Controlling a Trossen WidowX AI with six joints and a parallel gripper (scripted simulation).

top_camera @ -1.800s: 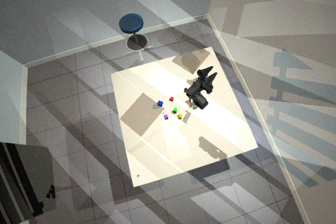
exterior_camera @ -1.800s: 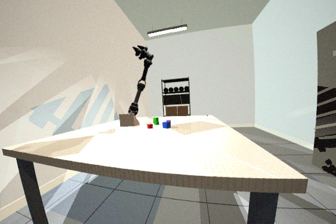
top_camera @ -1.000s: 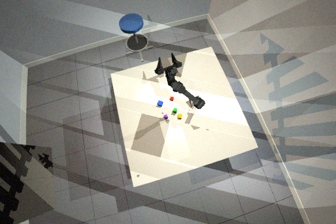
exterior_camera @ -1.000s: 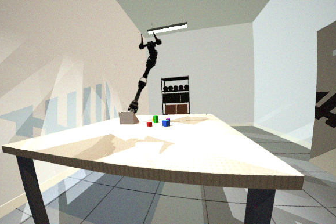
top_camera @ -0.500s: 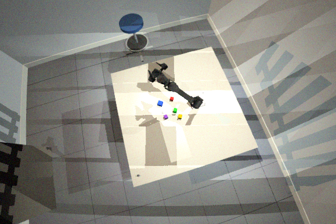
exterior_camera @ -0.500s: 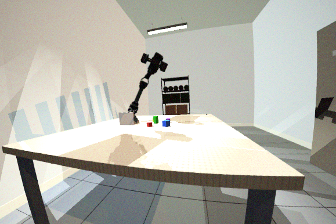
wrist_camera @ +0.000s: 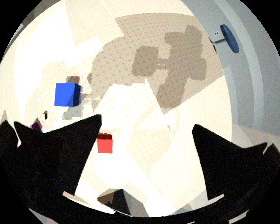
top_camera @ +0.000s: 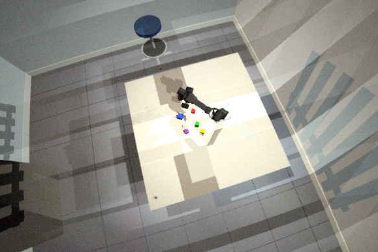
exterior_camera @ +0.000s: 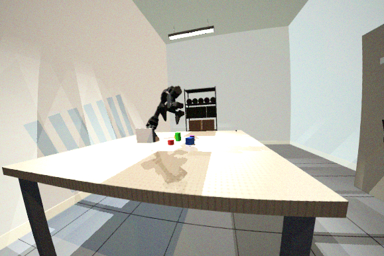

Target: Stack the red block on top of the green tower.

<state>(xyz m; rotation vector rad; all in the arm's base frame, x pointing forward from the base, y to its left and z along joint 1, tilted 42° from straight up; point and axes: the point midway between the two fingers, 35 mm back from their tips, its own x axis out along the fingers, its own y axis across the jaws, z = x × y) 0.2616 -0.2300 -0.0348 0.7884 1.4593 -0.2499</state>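
Right now the red block is 40 mm behind my gripper tip, 80 mm to the left of it and 140 mm below it. Also, from my gripper tip: yellow block 50 mm behind, 300 mm to the left, 140 mm below; purple block 90 mm ahead, 250 mm to the left, 140 mm below; blue block 100 mm ahead, 90 mm to the left, 140 mm below.
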